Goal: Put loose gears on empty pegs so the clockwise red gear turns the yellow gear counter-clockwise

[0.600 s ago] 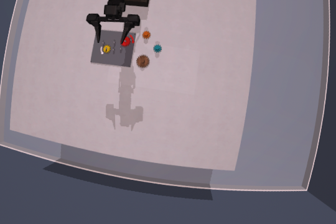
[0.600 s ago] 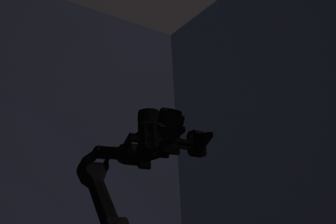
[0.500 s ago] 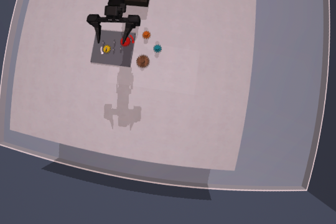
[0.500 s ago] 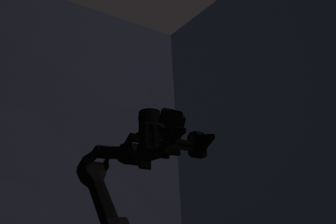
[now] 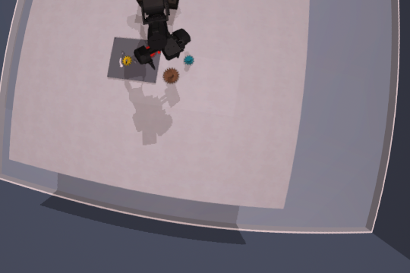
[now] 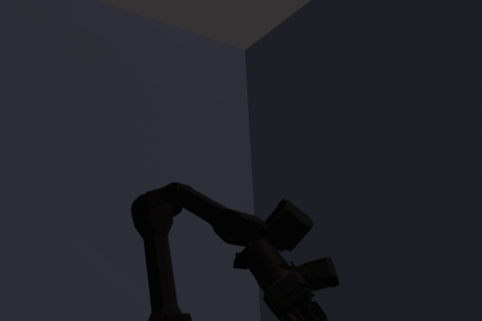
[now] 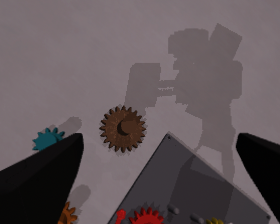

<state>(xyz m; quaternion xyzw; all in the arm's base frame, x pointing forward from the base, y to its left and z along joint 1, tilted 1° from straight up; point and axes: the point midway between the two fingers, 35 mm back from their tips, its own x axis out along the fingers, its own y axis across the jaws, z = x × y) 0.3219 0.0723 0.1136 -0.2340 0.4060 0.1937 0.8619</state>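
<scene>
Now: the orange gear 15 cm below my gripper tip, 11 cm behind it and 1 cm to the left of it. The rest, counted from my gripper tip: teal gear 15 cm below, 7 cm to the left, 4 cm behind; red arrow 16 cm below, 8 cm behind, 6 cm to the right; brown gear 15 cm below, 3 cm ahead, 1 cm to the left.
</scene>
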